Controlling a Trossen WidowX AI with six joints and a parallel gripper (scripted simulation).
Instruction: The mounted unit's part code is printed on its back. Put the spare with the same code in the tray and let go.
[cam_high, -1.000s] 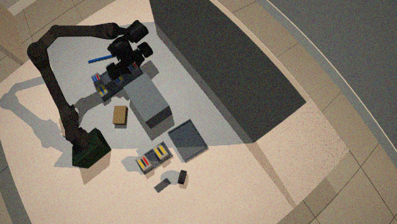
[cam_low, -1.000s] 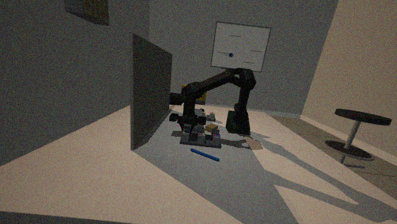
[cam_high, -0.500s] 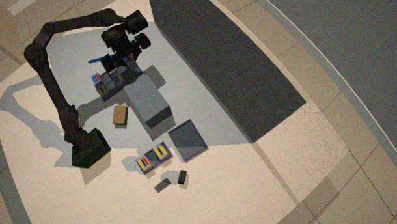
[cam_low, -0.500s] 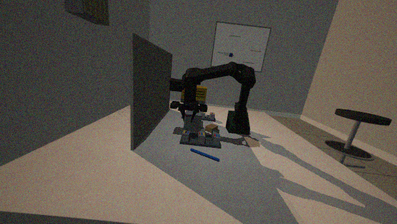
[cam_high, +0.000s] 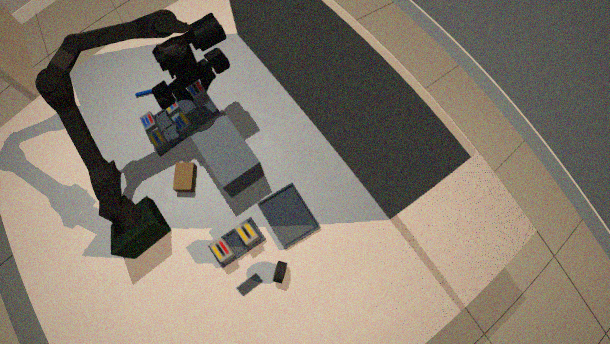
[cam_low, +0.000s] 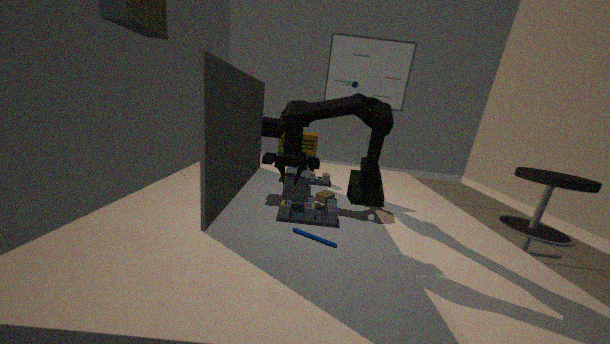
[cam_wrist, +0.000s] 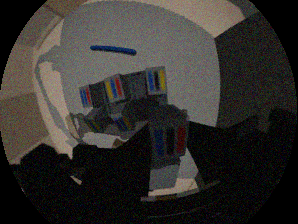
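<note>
Right now my gripper tip is 35 cm to the left of the dark flat tray, 9 cm above it and 7 cm short of it. From my gripper tip the other things lie so: blue pen 15 cm to the left, 12 cm behind, 9 cm below; grey mounted unit 15 cm to the right, 4 cm below; brown box 15 cm to the right, 12 cm behind, 8 cm below.
</note>
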